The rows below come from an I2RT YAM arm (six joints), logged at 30 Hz.
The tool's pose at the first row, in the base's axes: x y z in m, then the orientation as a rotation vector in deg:
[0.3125 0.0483 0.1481 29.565 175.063 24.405]
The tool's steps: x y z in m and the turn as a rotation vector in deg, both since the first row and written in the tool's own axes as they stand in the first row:
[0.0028 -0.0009 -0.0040 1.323 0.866 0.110]
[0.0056 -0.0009 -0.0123 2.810 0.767 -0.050]
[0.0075 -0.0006 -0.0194 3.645 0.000 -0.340]
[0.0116 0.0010 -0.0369 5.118 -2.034 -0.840]
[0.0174 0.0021 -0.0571 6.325 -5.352 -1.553]
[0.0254 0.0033 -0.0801 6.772 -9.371 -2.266]
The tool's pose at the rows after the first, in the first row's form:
[0.3093 0.0473 0.1518 -29.642 -175.792 -22.669]
[0.3062 0.0461 0.1599 -29.406 -175.987 -20.344]
[0.3041 0.0451 0.1669 29.159 176.379 18.879]
[0.2997 0.0432 0.1843 28.538 174.930 15.917]
[0.2934 0.0408 0.2042 27.655 172.130 12.976]
[0.2849 0.0384 0.2269 26.799 168.401 11.010]

